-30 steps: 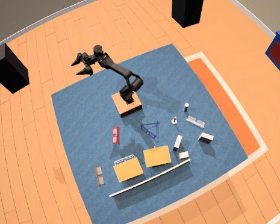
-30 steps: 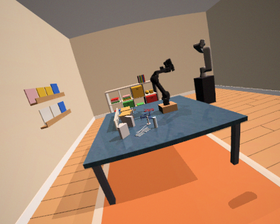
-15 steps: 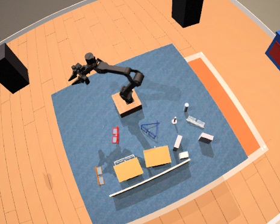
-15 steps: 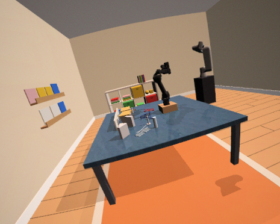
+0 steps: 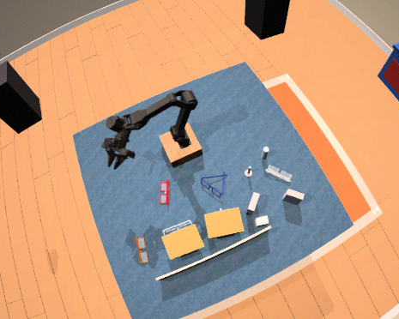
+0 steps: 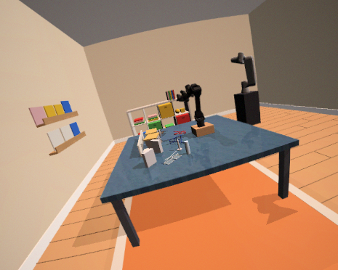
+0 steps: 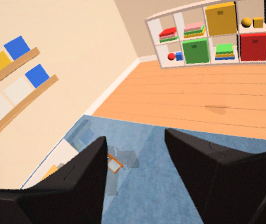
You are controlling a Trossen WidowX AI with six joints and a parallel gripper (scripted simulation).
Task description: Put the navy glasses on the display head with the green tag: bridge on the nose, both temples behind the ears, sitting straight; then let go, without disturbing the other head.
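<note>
Now: gripper tip 610 mm to the right of the small stand, 320 mm above it and 200 mm short of it.
</note>
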